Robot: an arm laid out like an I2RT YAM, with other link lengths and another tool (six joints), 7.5 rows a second.
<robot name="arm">
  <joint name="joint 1" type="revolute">
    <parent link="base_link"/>
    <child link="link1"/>
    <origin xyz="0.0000 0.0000 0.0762" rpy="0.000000 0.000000 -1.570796"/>
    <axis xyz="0 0 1"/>
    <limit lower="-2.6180" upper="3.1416"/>
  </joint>
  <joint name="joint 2" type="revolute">
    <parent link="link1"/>
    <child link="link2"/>
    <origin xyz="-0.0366 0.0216 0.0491" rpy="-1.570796 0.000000 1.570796"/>
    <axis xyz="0 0 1"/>
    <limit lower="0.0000" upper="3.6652"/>
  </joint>
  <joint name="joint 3" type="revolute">
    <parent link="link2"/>
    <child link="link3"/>
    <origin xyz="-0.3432 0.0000 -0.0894" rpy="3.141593 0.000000 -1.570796"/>
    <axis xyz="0 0 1"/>
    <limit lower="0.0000" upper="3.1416"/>
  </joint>
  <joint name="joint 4" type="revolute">
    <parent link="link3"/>
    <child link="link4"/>
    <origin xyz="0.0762 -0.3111 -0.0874" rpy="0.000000 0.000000 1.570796"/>
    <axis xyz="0 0 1"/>
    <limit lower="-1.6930" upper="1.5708"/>
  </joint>
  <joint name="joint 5" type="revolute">
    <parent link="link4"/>
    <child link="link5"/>
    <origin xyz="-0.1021 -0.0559 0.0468" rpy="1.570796 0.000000 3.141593"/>
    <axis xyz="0 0 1"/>
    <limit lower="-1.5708" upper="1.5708"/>
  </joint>
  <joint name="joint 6" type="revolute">
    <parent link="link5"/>
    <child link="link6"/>
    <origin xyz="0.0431 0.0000 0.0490" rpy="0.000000 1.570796 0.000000"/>
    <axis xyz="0 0 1"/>
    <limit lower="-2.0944" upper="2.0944"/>
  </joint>
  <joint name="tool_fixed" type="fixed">
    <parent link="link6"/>
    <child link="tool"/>
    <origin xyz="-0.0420 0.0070 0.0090" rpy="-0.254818 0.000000 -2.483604"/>
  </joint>
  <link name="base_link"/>
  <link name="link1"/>
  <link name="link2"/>
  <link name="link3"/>
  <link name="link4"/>
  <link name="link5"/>
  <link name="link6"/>
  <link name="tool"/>
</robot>
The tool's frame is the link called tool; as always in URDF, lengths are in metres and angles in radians.
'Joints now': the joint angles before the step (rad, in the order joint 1, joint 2, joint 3, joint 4, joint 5, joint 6). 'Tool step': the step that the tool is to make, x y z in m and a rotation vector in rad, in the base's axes. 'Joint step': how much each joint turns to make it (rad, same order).
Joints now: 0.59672 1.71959 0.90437 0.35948 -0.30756 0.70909
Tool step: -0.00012 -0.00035 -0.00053 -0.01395 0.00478 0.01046
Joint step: 0.00002 0.00088 0.00680 -0.02175 -0.00538 -0.01322
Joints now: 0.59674 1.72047 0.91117 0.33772 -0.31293 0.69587
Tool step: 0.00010 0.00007 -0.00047 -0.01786 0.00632 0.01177
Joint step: 0.00079 0.00219 0.01054 -0.02852 -0.00454 -0.01581
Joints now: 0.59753 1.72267 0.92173 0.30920 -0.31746 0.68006
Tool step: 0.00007 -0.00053 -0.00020 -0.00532 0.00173 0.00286
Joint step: -0.00081 0.00001 0.00212 -0.00809 -0.00160 -0.00501
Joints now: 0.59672 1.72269 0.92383 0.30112 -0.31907 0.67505
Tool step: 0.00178 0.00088 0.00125 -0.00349 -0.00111 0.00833
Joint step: -0.00057 0.00380 0.01086 -0.01055 -0.00613 -0.00774
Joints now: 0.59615 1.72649 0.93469 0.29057 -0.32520 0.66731
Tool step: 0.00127 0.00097 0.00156 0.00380 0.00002 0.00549
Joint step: -0.00042 0.00230 0.00718 -0.00279 -0.00670 -0.00007
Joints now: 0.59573 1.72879 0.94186 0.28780 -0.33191 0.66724
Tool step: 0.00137 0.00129 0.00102 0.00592 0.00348 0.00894
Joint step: -0.00053 0.00462 0.00800 -0.00241 -0.01160 0.00158
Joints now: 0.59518 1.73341 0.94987 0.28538 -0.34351 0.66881
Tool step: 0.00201 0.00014 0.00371 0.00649 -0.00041 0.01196
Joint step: -0.00338 0.00002 0.01154 -0.00857 -0.01594 -0.00296
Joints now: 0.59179 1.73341 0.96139 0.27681 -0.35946 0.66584
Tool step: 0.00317 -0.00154 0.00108 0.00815 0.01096 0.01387
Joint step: -0.00886 0.00596 0.01111 -0.00958 -0.02611 0.00049
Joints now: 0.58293 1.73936 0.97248 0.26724 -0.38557 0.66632
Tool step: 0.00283 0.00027 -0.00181 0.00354 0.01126 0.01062
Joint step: -0.00441 0.01202 0.00965 -0.00478 -0.01757 0.00082
